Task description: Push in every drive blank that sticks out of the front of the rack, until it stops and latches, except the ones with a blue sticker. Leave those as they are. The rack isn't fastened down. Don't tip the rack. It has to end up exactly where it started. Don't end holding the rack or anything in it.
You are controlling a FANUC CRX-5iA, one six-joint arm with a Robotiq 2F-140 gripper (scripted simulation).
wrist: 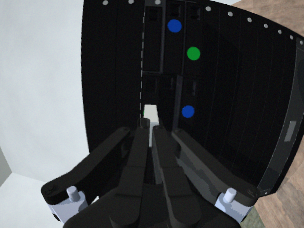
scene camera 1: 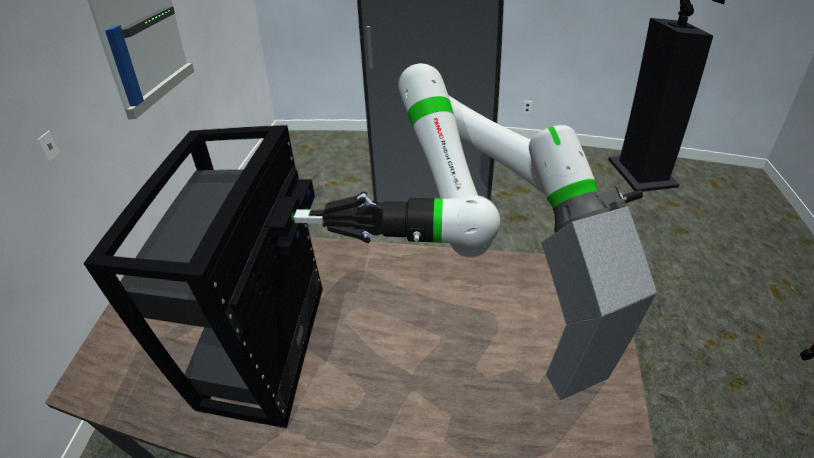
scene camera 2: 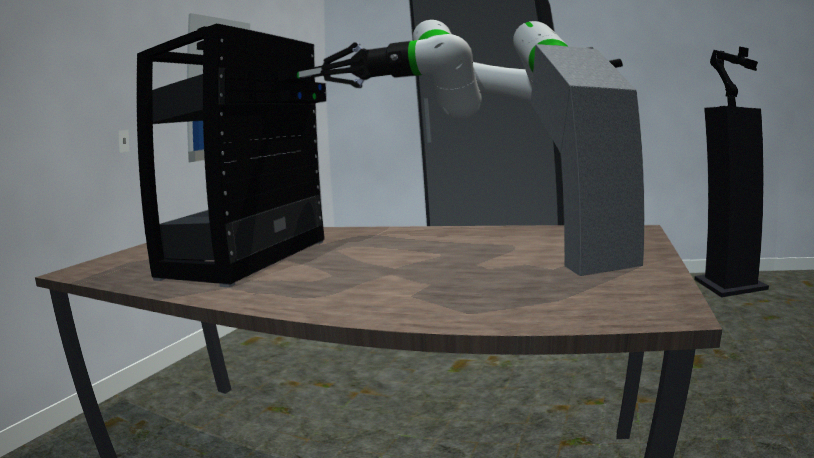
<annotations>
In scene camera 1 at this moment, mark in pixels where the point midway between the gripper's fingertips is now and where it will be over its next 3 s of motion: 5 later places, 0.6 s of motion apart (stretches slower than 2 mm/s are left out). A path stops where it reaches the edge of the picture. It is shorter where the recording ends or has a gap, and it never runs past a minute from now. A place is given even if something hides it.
My gripper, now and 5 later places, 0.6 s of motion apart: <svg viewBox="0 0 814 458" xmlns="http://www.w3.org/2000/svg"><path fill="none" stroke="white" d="M295 216L292 216L288 216L284 215L281 215L280 215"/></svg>
</annotations>
